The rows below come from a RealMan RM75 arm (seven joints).
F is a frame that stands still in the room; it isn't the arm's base.
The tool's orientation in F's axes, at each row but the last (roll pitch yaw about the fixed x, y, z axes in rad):
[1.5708 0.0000 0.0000]
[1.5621 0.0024 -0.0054]
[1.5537 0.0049 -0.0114]
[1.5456 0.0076 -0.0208]
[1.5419 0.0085 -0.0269]
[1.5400 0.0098 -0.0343]
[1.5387 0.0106 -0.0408]
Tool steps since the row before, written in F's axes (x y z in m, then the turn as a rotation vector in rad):
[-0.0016 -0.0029 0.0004 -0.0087 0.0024 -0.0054]
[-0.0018 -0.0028 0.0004 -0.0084 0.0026 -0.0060]
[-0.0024 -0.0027 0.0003 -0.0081 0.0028 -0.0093]
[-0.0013 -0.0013 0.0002 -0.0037 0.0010 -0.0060]
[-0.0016 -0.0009 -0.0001 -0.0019 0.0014 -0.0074]
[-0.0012 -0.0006 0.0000 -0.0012 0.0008 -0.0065]
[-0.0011 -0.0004 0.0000 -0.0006 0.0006 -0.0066]
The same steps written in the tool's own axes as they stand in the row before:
[-0.0016 0.0004 0.0029 -0.0087 -0.0054 -0.0024]
[-0.0018 0.0004 0.0028 -0.0084 -0.0060 -0.0026]
[-0.0024 0.0002 0.0027 -0.0081 -0.0093 -0.0029]
[-0.0013 0.0002 0.0013 -0.0037 -0.0060 -0.0011]
[-0.0016 -0.0001 0.0009 -0.0019 -0.0074 -0.0016]
[-0.0012 0.0000 0.0006 -0.0012 -0.0065 -0.0010]
[-0.0011 0.0000 0.0004 -0.0006 -0.0066 -0.0008]

